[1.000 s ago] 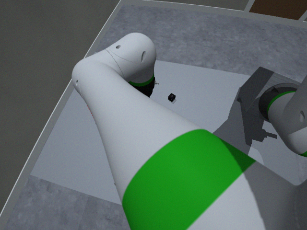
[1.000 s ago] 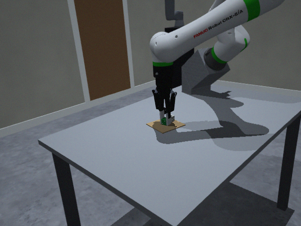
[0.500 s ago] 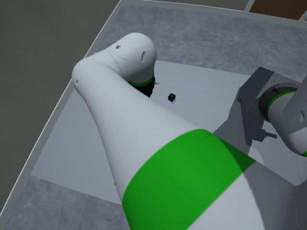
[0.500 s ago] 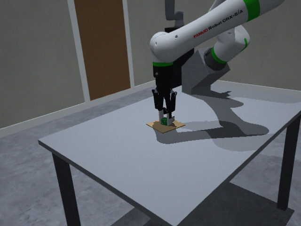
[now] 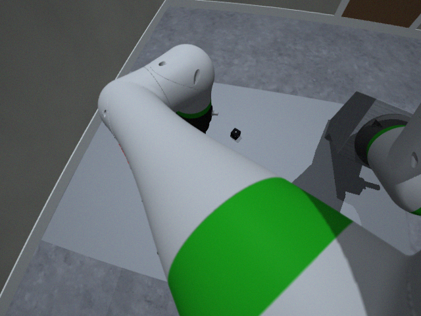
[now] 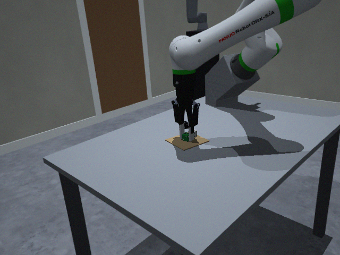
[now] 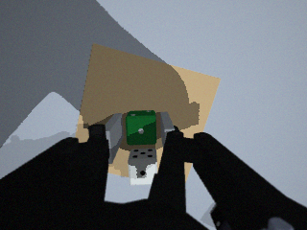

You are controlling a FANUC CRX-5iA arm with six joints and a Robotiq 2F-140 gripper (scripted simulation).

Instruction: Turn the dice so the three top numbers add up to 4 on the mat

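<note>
Right now my hand is 2 cm above the green die. From my hand the other things lie so: tan mat (4 cm below); then white die (4 cm behind, 1 cm to the right, 2 cm below); then black die (10 cm behind, 12 cm to the right, 3 cm below).
</note>
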